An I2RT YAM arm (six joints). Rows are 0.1 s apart.
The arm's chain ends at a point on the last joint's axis. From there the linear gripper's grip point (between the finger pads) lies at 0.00 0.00 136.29 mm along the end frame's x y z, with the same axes.
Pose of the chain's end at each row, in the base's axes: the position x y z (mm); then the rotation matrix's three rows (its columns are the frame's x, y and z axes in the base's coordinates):
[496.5 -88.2 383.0], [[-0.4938 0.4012 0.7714], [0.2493 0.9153 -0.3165], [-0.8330 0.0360 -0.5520]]
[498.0 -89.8 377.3], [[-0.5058 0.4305 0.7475], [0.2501 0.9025 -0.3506], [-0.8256 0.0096 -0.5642]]
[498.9 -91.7 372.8], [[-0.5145 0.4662 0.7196], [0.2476 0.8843 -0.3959], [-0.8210 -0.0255 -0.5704]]
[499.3 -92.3 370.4], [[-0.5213 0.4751 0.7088], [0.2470 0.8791 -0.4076], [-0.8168 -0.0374 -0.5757]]
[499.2 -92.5 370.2], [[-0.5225 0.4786 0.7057], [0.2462 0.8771 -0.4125], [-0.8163 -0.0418 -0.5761]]
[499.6 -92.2 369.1], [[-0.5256 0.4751 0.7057], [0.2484 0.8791 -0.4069], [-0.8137 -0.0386 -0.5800]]
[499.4 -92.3 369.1], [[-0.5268 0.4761 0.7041], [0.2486 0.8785 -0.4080], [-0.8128 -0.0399 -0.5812]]
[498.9 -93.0 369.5], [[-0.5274 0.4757 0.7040], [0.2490 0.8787 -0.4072], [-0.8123 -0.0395 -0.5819]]
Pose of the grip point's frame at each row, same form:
[601.6 -131.3 307.8], [[-0.4938 0.4012 0.7714], [0.2493 0.9153 -0.3165], [-0.8330 0.0360 -0.5520]]
[599.9 -137.6 300.4], [[-0.5058 0.4305 0.7475], [0.2501 0.9025 -0.3506], [-0.8256 0.0096 -0.5642]]
[597.0 -145.7 295.1], [[-0.5145 0.4662 0.7196], [0.2476 0.8843 -0.3959], [-0.8210 -0.0255 -0.5704]]
[595.9 -147.9 291.9], [[-0.5213 0.4751 0.7088], [0.2470 0.8791 -0.4076], [-0.8168 -0.0374 -0.5757]]
[595.4 -148.7 291.7], [[-0.5225 0.4786 0.7057], [0.2462 0.8771 -0.4125], [-0.8163 -0.0418 -0.5761]]
[595.8 -147.7 290.1], [[-0.5256 0.4751 0.7057], [0.2484 0.8791 -0.4069], [-0.8137 -0.0386 -0.5800]]
[595.4 -147.9 289.9], [[-0.5268 0.4761 0.7041], [0.2486 0.8785 -0.4080], [-0.8128 -0.0399 -0.5812]]
[594.8 -148.5 290.2], [[-0.5274 0.4757 0.7040], [0.2490 0.8787 -0.4072], [-0.8123 -0.0395 -0.5819]]

